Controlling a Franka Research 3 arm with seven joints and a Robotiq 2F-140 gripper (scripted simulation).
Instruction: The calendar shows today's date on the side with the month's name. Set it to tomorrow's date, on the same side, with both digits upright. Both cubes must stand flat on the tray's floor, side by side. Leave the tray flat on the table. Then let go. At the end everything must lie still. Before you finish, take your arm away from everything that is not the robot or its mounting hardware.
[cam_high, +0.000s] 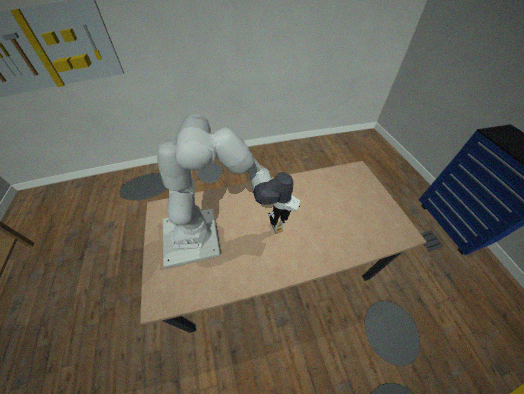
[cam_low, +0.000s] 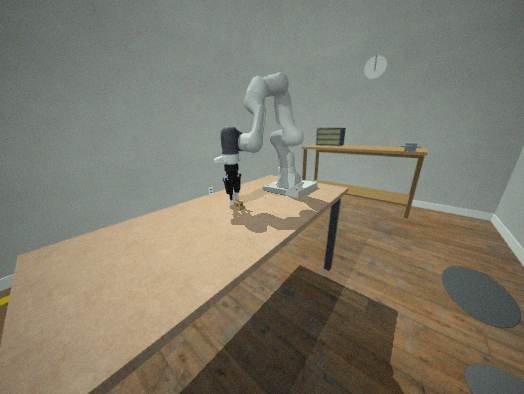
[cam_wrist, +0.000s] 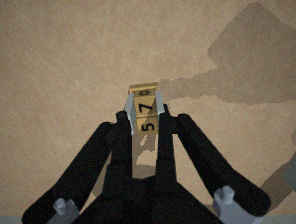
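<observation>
Now: hand 3 cm above the wooden digit cube. Also, from my hand: wooden tray: 2 cm to the left, 4 cm below.
</observation>
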